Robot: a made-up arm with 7 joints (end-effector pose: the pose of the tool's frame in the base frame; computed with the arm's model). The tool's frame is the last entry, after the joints.
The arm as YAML. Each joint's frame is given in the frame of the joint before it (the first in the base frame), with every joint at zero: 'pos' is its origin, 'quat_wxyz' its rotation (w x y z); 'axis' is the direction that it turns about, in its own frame. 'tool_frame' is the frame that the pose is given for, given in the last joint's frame.
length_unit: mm
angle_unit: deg
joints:
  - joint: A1
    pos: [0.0, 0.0, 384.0]
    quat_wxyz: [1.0, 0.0, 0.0, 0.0]
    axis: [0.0, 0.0, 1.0]
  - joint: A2
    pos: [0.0, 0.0, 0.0]
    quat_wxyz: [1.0, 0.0, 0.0, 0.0]
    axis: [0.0, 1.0, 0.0]
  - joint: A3
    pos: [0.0, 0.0, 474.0]
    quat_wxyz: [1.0, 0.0, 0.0, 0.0]
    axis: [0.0, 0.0, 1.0]
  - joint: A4
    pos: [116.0, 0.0, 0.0]
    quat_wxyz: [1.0, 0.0, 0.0, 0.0]
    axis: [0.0, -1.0, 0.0]
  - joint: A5
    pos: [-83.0, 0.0, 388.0]
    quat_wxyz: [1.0, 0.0, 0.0, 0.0]
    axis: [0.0, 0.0, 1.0]
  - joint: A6
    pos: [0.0, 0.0, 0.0]
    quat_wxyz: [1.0, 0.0, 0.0, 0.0]
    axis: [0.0, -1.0, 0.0]
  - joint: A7
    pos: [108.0, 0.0, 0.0]
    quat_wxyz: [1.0, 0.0, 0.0, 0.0]
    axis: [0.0, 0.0, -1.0]
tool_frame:
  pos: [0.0, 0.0, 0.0]
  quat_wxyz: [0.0, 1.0, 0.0, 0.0]
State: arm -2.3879 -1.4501 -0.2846 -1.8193 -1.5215 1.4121 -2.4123
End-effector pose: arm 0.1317 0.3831 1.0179 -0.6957 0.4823 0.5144 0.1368
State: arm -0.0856 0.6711 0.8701 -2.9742 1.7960 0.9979 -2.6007
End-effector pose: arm 0.1454 0.2473 0.3087 -0.3125 -0.0717 -0.1520 0.9349
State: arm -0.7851 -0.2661 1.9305 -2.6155 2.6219 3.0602 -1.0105
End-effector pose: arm 0.1531 0.2788 0.4900 -0.9467 0.1827 -0.1443 0.2226
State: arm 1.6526 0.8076 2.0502 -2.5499 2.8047 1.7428 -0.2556
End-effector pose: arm -0.3920 -0.0985 0.5981 0.3477 0.0038 -0.8674 0.3558
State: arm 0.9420 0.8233 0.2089 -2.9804 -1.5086 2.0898 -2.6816
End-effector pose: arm 0.0208 0.2158 0.2007 0.8269 -0.2468 0.4169 0.2855
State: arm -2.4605 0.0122 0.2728 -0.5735 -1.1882 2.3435 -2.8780
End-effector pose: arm -0.1109 -0.2720 1.3061 -0.5187 -0.1222 0.8413 0.0910
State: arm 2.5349 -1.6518 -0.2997 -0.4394 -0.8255 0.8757 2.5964
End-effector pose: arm 0.8422 -0.4234 0.5651 -0.4344 0.5169 0.6854 0.2727
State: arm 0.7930 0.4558 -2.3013 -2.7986 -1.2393 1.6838 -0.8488
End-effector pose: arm 0.0624 -0.3344 0.5203 -0.6938 0.0151 0.7111 0.1128
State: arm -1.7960 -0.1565 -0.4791 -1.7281 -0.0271 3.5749 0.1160
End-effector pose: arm -0.2886 -0.2735 1.0427 0.1841 -0.5144 0.4078 0.7315
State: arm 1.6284 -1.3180 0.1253 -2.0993 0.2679 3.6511 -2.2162
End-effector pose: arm -0.0185 -0.3191 0.9747 -0.0314 0.1394 0.9740 0.1760
